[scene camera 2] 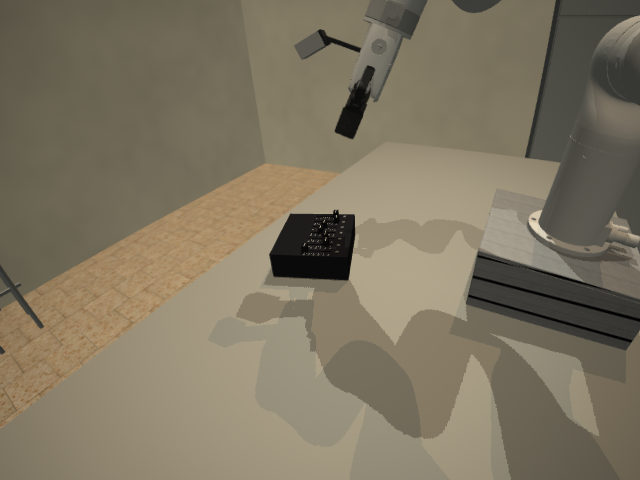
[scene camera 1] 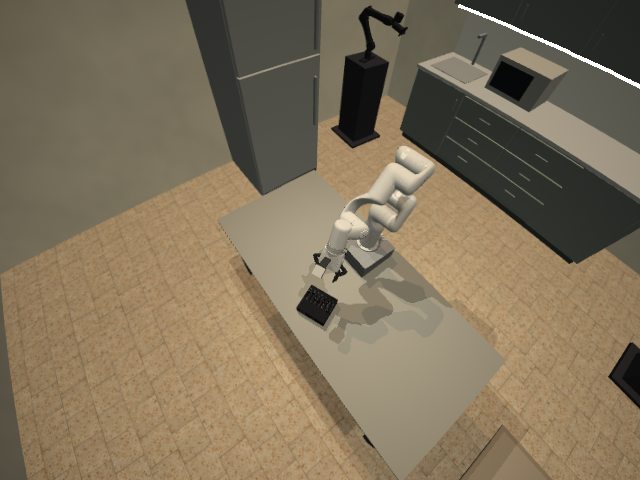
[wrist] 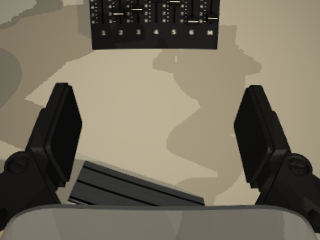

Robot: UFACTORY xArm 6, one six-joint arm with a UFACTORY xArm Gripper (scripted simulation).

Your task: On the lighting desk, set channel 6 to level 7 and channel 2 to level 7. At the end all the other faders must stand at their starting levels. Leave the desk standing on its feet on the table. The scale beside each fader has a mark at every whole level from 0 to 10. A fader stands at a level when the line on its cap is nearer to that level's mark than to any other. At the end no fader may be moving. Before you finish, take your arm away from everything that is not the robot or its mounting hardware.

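My gripper is here in the scene, visible to me in scene camera 2 (scene camera 2: pixel 347 128), and the wrist view (wrist: pixel 158 103) shows that same gripper too.
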